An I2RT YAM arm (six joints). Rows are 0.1 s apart.
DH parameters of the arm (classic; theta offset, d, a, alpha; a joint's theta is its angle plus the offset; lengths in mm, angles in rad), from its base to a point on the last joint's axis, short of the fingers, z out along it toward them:
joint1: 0 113.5 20 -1.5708
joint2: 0 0 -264 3.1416
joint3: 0.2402 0 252.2 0
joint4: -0.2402 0 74 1.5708
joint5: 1.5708 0 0 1.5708
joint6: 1.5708 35.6 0 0
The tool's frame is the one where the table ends.
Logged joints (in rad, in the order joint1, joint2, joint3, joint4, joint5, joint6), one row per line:
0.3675 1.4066 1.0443 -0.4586 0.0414 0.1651
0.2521 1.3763 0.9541 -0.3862 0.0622 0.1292
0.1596 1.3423 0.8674 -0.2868 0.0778 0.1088
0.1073 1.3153 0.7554 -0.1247 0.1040 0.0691
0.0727 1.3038 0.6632 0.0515 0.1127 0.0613
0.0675 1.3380 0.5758 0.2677 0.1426 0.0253
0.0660 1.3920 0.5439 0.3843 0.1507 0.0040
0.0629 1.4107 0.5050 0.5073 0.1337 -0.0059
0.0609 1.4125 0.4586 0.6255 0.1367 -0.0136
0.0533 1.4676 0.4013 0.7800 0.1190 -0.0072
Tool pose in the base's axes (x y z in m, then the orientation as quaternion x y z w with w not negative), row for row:
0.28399 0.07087 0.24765 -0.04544 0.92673 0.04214 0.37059
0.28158 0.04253 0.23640 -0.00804 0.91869 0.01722 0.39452
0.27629 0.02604 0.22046 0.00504 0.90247 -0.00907 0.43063
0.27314 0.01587 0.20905 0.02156 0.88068 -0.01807 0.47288
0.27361 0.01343 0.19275 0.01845 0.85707 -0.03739 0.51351
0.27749 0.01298 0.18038 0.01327 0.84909 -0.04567 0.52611
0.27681 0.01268 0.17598 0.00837 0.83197 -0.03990 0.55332
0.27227 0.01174 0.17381 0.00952 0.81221 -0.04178 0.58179
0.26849 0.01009 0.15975 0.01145 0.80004 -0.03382 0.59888
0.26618 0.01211 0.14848 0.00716 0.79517 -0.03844 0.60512
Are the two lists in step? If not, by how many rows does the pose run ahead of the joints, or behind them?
The pose runs 1 row ahead of the joints: the pose in row i belongs to the joints in row i + 1.
